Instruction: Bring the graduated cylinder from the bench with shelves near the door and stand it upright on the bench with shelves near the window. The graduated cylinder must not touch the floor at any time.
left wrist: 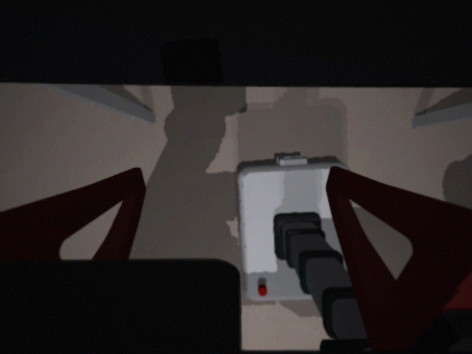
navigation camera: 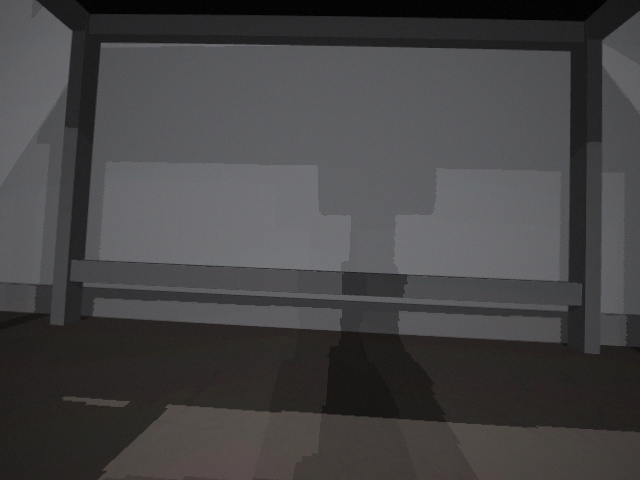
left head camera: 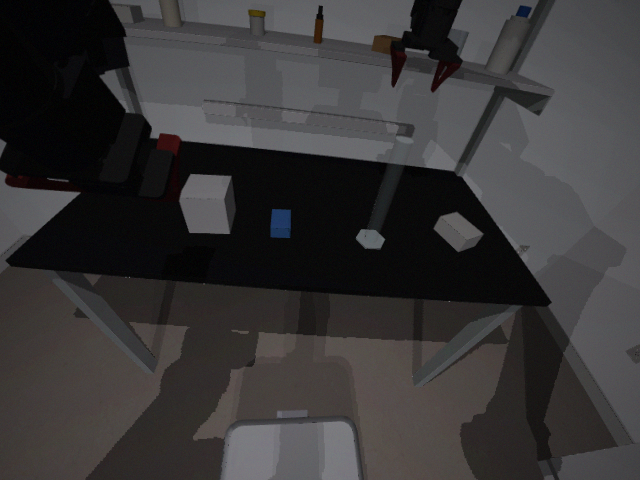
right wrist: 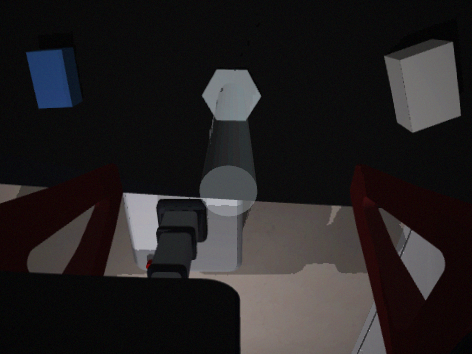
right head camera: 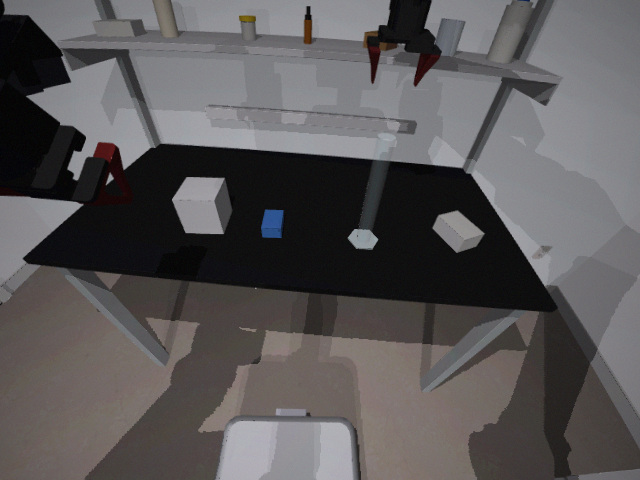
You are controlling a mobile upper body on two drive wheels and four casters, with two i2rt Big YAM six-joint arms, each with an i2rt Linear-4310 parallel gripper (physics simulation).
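Places are measured from the left arm's base along level axes (x ahead, y left, z up), in metres.
Where they show: left gripper, fingertip midpoint: [left wrist: 235, 177] [left head camera: 136, 191] [right head camera: 95, 195]; right gripper, fingertip midpoint: [left head camera: 412, 88] [right wrist: 236, 177] [right head camera: 393, 84].
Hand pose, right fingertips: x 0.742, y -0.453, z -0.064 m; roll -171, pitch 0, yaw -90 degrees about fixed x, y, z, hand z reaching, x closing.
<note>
After its pixels a point has its place.
A tall clear graduated cylinder [left head camera: 386, 191] @(x 0.663, y -0.437, z -0.297 m) [right head camera: 374, 191] @(x 0.662, y -0.442, z -0.299 m) [right wrist: 231, 150] @(x 0.704, y -0.450, z -0.190 m) with a pale hexagonal foot stands upright on a black-topped bench [left head camera: 320, 268] @(x 0.558, y -0.276, z -0.496 m) [right head camera: 320, 273] @(x 0.541, y -0.311, z -0.496 m), right of the middle. My right gripper [left head camera: 415, 87] @(x 0.742, y -0.453, z -0.064 m) [right head camera: 394, 83] @(x 0.742, y -0.453, z -0.064 m) [right wrist: 236, 177] @(x 0.742, y -0.453, z -0.064 m) is open and empty; in the head camera views it shows above the cylinder's top, and in its wrist view the cylinder's top shows between the fingertips, apart from both. My left gripper [left wrist: 235, 177] @(x 0.360, y -0.001, z -0.122 m) is open and empty; in both head camera views it shows at the left. Whether this bench is the door or the window one, I cannot tell.
A white box [left head camera: 209, 206] @(x 0.684, y 0.037, z -0.393 m) [right head camera: 203, 206] @(x 0.684, y 0.030, z -0.387 m), a blue block [left head camera: 280, 223] @(x 0.697, y -0.158, z -0.456 m) [right head camera: 272, 223] @(x 0.699, y -0.161, z -0.456 m) [right wrist: 52, 78] @(x 0.724, y -0.165, z -0.456 m) and a pale block [left head camera: 458, 230] @(x 0.682, y -0.735, z -0.438 m) [right head camera: 458, 230] @(x 0.680, y -0.740, z -0.438 m) [right wrist: 430, 87] @(x 0.713, y -0.757, z -0.438 m) stand on the bench. A shelf [left head camera: 289, 46] @(x 0.959, y -0.164, z -0.041 m) [right head camera: 279, 45] @(x 1.009, y -0.169, z -0.039 m) with bottles and jars runs above it. The navigation camera shows the bench's lower crossbar [navigation camera: 206, 281] @(x 1.200, y 0.048, z -1.272 m).
</note>
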